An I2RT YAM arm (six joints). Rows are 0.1 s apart.
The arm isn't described. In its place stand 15 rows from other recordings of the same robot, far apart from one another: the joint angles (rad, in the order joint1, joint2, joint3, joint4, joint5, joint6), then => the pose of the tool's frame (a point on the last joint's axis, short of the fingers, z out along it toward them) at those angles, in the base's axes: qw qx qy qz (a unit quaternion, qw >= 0); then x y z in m.
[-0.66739, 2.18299, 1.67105, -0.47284, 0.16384, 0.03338] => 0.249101 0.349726 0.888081 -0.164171 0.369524 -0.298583 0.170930
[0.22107, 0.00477, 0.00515, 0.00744, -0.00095, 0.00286] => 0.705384 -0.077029 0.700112 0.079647 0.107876 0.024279 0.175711
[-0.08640, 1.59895, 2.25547, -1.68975, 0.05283, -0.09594] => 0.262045 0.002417 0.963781 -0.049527 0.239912 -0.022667 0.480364
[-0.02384, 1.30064, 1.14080, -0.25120, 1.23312, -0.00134] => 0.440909 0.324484 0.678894 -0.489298 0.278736 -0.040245 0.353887
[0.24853, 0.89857, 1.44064, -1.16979, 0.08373, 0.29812] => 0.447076 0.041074 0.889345 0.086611 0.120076 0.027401 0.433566
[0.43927, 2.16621, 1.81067, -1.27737, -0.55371, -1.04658] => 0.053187 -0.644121 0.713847 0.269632 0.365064 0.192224 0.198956
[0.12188, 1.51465, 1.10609, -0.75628, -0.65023, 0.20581] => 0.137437 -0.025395 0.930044 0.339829 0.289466 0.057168 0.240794
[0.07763, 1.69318, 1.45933, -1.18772, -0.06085, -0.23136] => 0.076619 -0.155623 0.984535 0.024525 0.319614 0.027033 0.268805
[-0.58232, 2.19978, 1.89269, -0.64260, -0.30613, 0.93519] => 0.271843 0.613636 0.714957 0.195930 0.414983 -0.260416 0.222327
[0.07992, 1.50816, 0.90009, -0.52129, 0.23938, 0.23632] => 0.232998 0.101741 0.963757 -0.080828 0.284991 0.014358 0.188089
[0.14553, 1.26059, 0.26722, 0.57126, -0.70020, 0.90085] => 0.298183 0.117591 0.801760 0.504421 0.210154 0.053986 0.150906
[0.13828, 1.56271, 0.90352, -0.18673, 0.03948, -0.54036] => 0.343661 -0.304563 0.883878 -0.088871 0.318064 0.042846 0.192842
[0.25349, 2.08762, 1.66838, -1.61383, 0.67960, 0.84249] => 0.015338 -0.193321 -0.900400 0.389452 0.347623 0.066944 0.207077
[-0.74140, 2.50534, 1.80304, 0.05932, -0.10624, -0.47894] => 0.393396 0.093306 0.888479 -0.217113 0.404999 -0.365723 0.092310
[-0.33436, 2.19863, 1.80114, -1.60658, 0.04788, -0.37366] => 0.209664 0.024328 -0.976056 -0.052564 0.356696 -0.125721 0.188203
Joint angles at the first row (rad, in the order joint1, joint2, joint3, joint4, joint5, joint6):
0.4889, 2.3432, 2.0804, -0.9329, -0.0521, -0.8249
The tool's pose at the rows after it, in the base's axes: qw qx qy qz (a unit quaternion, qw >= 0); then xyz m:
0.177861 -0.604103 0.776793 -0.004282 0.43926 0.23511 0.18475
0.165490 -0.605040 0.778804 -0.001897 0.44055 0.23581 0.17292
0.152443 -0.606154 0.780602 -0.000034 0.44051 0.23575 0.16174
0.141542 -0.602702 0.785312 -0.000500 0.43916 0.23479 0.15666
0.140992 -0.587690 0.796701 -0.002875 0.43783 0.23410 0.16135
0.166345 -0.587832 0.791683 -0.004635 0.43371 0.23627 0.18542
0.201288 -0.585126 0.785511 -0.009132 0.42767 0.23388 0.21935
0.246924 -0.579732 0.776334 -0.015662 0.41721 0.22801 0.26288
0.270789 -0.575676 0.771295 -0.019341 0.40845 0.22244 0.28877
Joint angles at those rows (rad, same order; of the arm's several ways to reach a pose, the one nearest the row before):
0.4877, 2.3646, 2.0804, -0.9325, -0.0521, -0.8249
0.4877, 2.3890, 2.0800, -0.9333, -0.0525, -0.8246
0.4877, 2.4073, 2.0716, -0.9333, -0.0517, -0.8249
0.4877, 2.4126, 2.0636, -0.9413, -0.0456, -0.8150
0.4885, 2.4023, 2.0640, -0.9516, -0.0353, -0.7776
0.4961, 2.3535, 2.0670, -0.9520, -0.0376, -0.7750
0.4976, 2.2814, 2.0670, -0.9523, -0.0383, -0.7750
0.4973, 2.1872, 2.0670, -0.9520, -0.0387, -0.7757
0.4957, 2.1285, 2.0667, -0.9604, -0.0387, -0.7757

